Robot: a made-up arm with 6 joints. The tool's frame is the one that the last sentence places.
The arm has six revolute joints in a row. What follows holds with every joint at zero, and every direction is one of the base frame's. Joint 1 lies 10 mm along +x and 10 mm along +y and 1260 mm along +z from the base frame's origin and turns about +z. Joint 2 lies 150 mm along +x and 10 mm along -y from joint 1 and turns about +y. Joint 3 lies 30 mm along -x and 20 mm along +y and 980 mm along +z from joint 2 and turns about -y. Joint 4 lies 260 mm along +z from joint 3 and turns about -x. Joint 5 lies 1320 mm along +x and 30 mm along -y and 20 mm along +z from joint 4 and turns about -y. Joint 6 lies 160 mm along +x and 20 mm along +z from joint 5 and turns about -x. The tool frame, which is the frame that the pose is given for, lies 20 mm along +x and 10 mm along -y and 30 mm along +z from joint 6; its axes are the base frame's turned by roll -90, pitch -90 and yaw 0 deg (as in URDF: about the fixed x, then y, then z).
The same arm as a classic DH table. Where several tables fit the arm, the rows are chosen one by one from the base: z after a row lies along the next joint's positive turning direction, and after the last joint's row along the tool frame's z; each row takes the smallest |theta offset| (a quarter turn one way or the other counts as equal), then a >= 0, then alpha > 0; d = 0 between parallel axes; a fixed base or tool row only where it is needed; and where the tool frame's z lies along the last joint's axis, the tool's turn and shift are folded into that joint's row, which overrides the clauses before.
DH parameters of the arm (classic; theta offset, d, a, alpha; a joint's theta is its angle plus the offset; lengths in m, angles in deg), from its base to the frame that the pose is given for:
base (fixed): 45 0 0.0141 0
joint 1: -45 1.26 0.15 -90
joint 2: 88.25 0 -0.9805 180
joint 3: -1.75 -0.01 -0.26 90
joint 4: 0 -1.32 -0.02 -90
joint 5: 0 0.03 -0.02 90
joint 6: 0 -0.18 -0.03 90
tool (fixed): 180 -0.01 0 0

